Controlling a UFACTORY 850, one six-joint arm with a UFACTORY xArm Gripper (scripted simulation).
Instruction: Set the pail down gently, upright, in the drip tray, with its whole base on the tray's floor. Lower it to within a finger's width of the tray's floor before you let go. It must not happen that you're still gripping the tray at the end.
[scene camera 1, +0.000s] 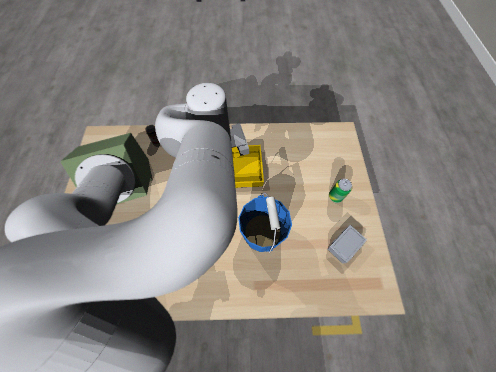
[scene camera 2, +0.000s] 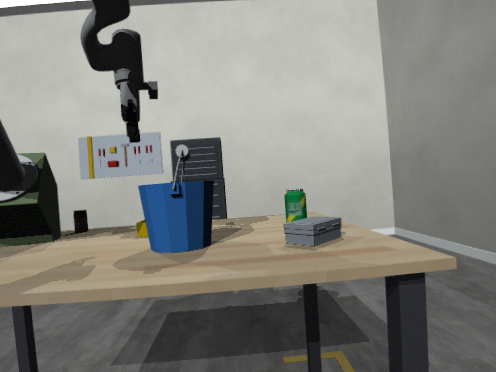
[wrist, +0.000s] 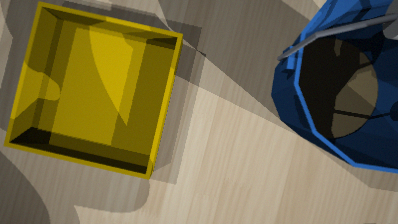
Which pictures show the grey case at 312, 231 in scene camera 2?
Scene camera 1 and scene camera 2 only.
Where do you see a yellow drip tray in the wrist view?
At 92, 89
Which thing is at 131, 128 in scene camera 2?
My gripper.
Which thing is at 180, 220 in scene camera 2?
A blue pail.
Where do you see a yellow drip tray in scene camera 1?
248, 169
